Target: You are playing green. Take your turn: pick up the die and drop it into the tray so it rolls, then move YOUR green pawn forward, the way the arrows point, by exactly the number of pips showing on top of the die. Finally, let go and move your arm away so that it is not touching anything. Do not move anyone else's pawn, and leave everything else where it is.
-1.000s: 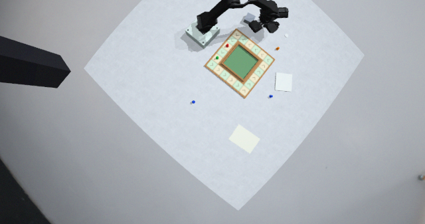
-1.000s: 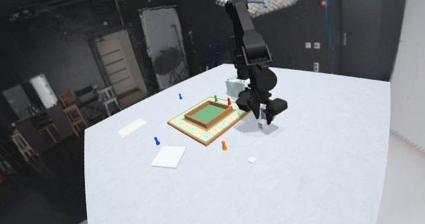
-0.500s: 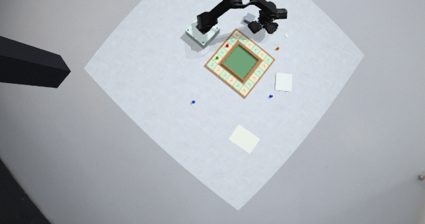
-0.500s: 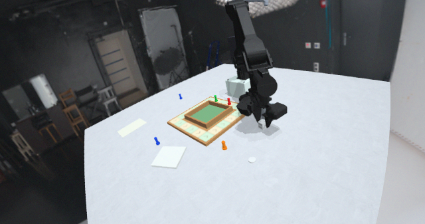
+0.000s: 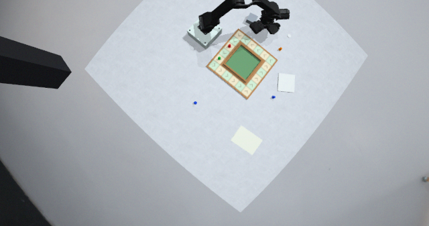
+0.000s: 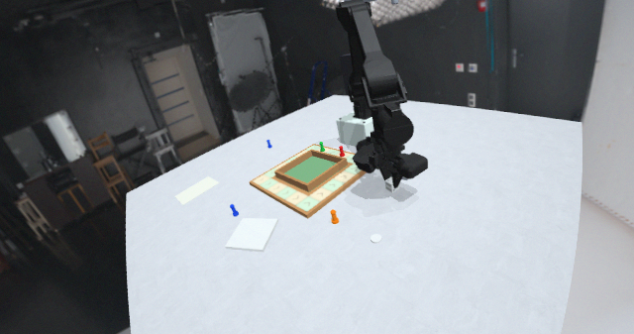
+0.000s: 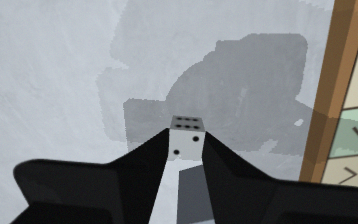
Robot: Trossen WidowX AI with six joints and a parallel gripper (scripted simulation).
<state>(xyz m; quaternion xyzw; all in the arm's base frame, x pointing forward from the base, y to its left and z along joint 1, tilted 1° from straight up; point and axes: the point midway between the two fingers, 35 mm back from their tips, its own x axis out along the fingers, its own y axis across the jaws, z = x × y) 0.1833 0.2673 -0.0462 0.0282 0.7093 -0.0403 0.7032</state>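
My gripper tip is now 2 cm past the green pawn, 32 cm to the left of it and 2 cm below it. Also, from my gripper tip: white die: right at my gripper tip; then orange pawn: 17 cm ahead, 2 cm to the right; then grey cube: 7 cm behind, 2 cm to the right, 1 cm above.
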